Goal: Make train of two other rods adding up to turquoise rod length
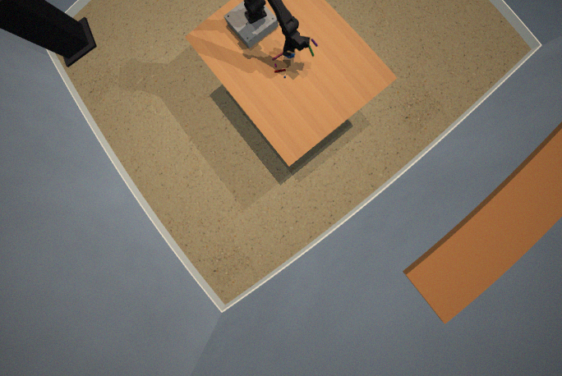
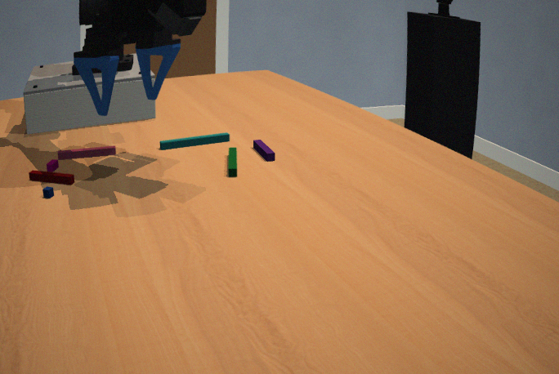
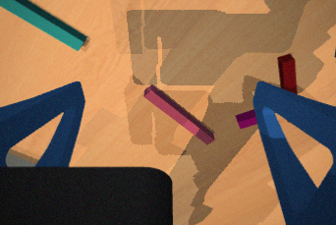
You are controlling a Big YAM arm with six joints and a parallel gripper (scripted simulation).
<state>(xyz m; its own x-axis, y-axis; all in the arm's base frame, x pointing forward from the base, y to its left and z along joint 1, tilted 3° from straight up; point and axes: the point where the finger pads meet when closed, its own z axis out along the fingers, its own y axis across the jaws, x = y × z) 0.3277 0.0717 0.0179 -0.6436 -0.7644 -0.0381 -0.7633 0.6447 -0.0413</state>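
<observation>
Right now my hand is 1 cm short of the magenta rod, 12 cm to the left of it and 8 cm above it. From my hand the other things lie so: turquoise rod 6 cm behind, 9 cm to the left, 8 cm below; then pink rod 4 cm behind, 7 cm to the right, 8 cm below; then red rod 5 cm ahead, 11 cm to the right, 8 cm below.
</observation>
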